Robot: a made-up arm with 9 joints. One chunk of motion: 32 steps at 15 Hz.
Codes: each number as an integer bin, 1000 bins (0 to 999) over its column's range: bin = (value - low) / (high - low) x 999, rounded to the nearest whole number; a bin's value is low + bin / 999 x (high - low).
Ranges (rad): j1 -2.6..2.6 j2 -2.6..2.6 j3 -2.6..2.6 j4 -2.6..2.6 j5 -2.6..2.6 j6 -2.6..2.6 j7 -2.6..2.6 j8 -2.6..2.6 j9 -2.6..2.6
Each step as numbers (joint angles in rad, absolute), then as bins.
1 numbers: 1.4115 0.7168 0.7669 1.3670 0.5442 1.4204 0.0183 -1.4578 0.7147
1 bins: 771 637 647 762 604 772 503 219 637
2 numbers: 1.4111 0.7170 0.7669 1.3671 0.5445 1.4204 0.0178 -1.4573 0.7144
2 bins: 771 637 647 762 604 772 503 220 637
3 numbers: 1.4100 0.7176 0.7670 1.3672 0.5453 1.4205 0.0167 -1.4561 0.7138
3 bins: 770 637 647 762 604 772 503 220 637
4 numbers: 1.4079 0.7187 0.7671 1.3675 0.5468 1.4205 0.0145 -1.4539 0.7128
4 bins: 770 638 647 762 605 772 502 220 636
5 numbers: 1.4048 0.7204 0.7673 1.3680 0.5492 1.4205 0.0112 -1.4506 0.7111
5 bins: 769 638 647 762 605 772 502 221 636
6 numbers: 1.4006 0.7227 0.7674 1.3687 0.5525 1.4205 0.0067 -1.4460 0.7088
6 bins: 769 638 647 762 606 772 501 222 636
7 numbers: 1.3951 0.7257 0.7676 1.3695 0.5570 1.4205 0.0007 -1.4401 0.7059
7 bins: 768 639 647 763 607 772 500 223 635
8 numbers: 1.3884 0.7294 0.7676 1.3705 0.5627 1.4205 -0.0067 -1.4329 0.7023
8 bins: 766 640 647 763 608 772 498 224 634
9 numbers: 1.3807 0.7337 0.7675 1.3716 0.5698 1.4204 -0.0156 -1.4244 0.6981
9 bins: 765 640 647 763 609 772 497 226 634
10 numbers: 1.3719 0.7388 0.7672 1.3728 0.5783 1.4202 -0.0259 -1.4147 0.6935
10 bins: 763 641 647 763 611 772 495 228 633
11 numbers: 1.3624 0.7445 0.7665 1.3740 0.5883 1.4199 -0.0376 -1.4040 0.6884
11 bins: 761 643 647 763 613 772 492 230 632
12 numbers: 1.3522 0.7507 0.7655 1.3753 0.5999 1.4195 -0.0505 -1.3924 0.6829
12 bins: 759 644 647 764 615 772 490 232 631
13 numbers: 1.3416 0.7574 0.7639 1.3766 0.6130 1.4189 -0.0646 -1.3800 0.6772
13 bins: 757 645 646 764 617 772 487 234 630
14 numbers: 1.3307 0.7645 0.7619 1.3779 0.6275 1.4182 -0.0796 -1.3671 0.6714
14 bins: 755 646 646 764 620 772 484 237 628
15 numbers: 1.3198 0.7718 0.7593 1.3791 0.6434 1.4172 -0.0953 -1.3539 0.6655
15 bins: 753 648 645 764 623 772 481 239 627
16 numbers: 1.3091 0.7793 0.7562 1.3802 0.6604 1.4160 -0.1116 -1.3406 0.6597
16 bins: 751 649 645 765 626 772 478 242 626
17 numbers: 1.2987 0.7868 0.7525 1.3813 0.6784 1.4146 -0.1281 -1.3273 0.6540
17 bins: 749 651 644 765 630 771 475 245 625
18 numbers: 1.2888 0.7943 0.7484 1.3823 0.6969 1.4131 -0.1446 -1.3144 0.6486
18 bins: 747 652 643 765 633 771 472 247 624
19 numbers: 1.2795 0.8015 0.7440 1.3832 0.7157 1.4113 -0.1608 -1.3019 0.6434
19 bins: 745 653 642 765 637 771 469 249 623
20 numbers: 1.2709 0.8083 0.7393 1.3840 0.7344 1.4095 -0.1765 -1.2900 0.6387
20 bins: 744 655 642 765 641 770 466 252 622
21 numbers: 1.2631 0.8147 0.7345 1.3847 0.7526 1.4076 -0.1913 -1.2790 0.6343
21 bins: 742 656 641 766 644 770 463 254 621
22 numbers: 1.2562 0.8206 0.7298 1.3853 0.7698 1.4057 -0.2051 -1.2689 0.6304
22 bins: 741 657 640 766 647 770 460 256 621
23 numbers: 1.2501 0.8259 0.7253 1.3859 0.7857 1.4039 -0.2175 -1.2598 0.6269
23 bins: 740 658 639 766 650 769 458 257 620
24 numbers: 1.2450 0.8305 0.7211 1.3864 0.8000 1.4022 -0.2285 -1.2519 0.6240
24 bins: 739 659 638 766 653 769 456 259 619
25 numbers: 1.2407 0.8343 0.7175 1.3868 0.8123 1.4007 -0.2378 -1.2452 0.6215
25 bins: 738 660 637 766 656 769 454 260 619
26 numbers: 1.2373 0.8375 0.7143 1.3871 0.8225 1.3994 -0.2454 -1.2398 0.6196
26 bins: 737 660 637 766 658 768 452 261 619
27 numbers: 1.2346 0.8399 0.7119 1.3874 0.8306 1.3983 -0.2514 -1.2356 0.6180
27 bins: 737 661 636 766 659 768 451 262 618
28 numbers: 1.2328 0.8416 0.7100 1.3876 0.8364 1.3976 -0.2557 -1.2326 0.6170
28 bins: 736 661 636 766 660 768 450 263 618
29 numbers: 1.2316 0.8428 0.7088 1.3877 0.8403 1.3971 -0.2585 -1.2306 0.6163
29 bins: 736 661 636 766 661 768 450 263 618
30 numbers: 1.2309 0.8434 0.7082 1.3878 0.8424 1.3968 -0.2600 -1.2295 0.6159
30 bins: 736 662 636 766 661 768 450 263 618
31 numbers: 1.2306 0.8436 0.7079 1.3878 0.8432 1.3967 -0.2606 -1.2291 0.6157
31 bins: 736 662 635 766 661 768 449 263 618
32 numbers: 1.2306 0.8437 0.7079 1.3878 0.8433 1.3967 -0.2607 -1.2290 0.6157
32 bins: 736 662 635 766 662 768 449 263 618
